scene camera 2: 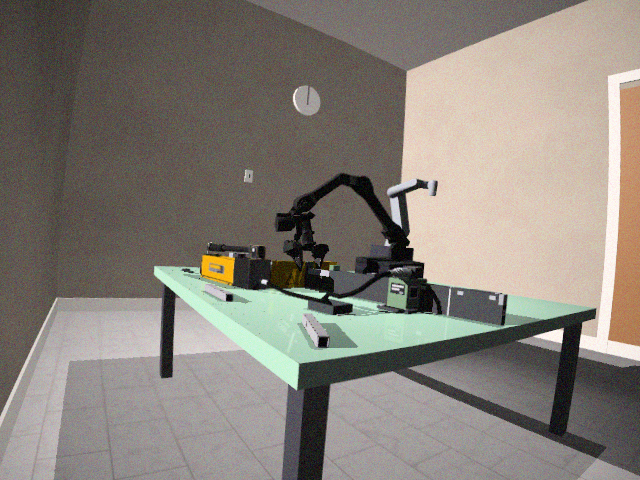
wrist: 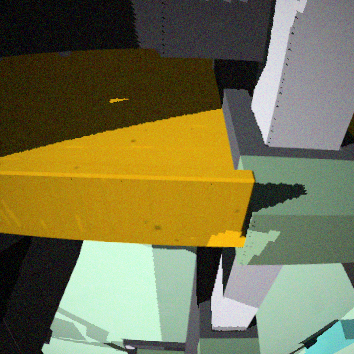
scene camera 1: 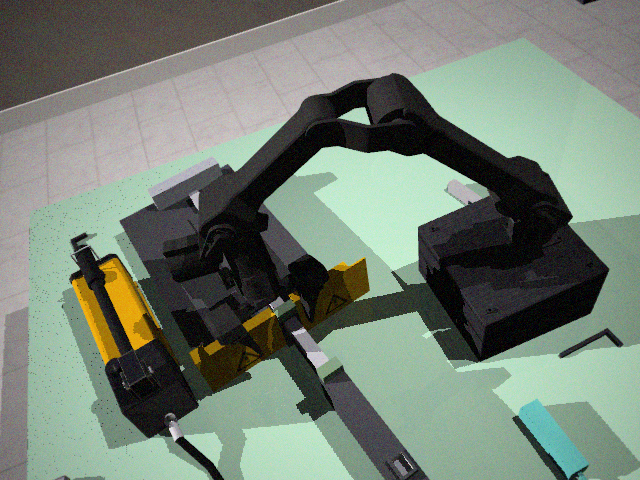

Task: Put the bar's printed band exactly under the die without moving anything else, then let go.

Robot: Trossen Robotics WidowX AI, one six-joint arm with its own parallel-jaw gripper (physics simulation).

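Places are measured from the arm's base along level axes (x ahead, y left, z up), in centimetres.
Where they show: gripper, fingertip midpoint: [scene camera 2: 309,271] [scene camera 1: 286,337]; arm's base at its link origin: [scene camera 2: 396,259] [scene camera 1: 532,232].
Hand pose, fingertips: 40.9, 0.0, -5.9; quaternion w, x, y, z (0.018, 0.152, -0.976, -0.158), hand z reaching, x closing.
Things, the pixels of their centre, and the offset from my fingertips, as dx, dy, dz. "spot": a spot on its surface instead.
- long grey bar at a spot on its surface: [scene camera 1: 361,414] spot: -6.8, +16.3, +1.6
- yellow die guard at a spot on its surface: [wrist: 123,197] spot: +3.1, -3.2, +3.3
- pale green band at a spot on its surface: [wrist: 298,182] [scene camera 1: 279,309] spot: -0.3, -3.9, +2.4
- second green band at a spot on its surface: [scene camera 1: 330,368] spot: -4.8, +9.3, +3.3
- black pump at the middle of its body: [scene camera 1: 122,328] [scene camera 2: 232,264] +25.6, -11.5, +0.5
- black hose at a spot on its surface: [scene camera 1: 194,452] spot: +17.6, +11.2, -3.6
- teal piece at the middle of its body: [scene camera 1: 578,472] [wrist: 312,350] -31.0, +30.7, -4.6
- green box at a spot on its surface: [scene camera 2: 404,292] spot: -5.8, +43.4, -0.7
A long grey bar [scene camera 1: 361,414] with white stretches runs across the table and passes through the gap in a yellow die guard [scene camera 1: 237,350] [scene camera 2: 286,273] [wrist: 123,197] marked with warning triangles. One pale green band [scene camera 1: 285,310] [wrist: 298,182] on the bar lies in that gap. A second green band [scene camera 1: 330,368] lies further along the bar, clear of the guard. My gripper [scene camera 1: 272,305] [scene camera 2: 308,257] is open and empty. It is low over the bar at the gap, with one finger on each side. The die itself is hidden behind my arm.
A yellow and black pump [scene camera 1: 123,310] [scene camera 2: 223,269] with a black hose [scene camera 1: 194,452] stands at the left. The arm's black base [scene camera 1: 485,286] is at the right. A teal piece [scene camera 1: 539,426] lies front right. Loose grey bars [scene camera 2: 315,330] [scene camera 2: 218,291] and a green box [scene camera 2: 404,292] lie nearby.
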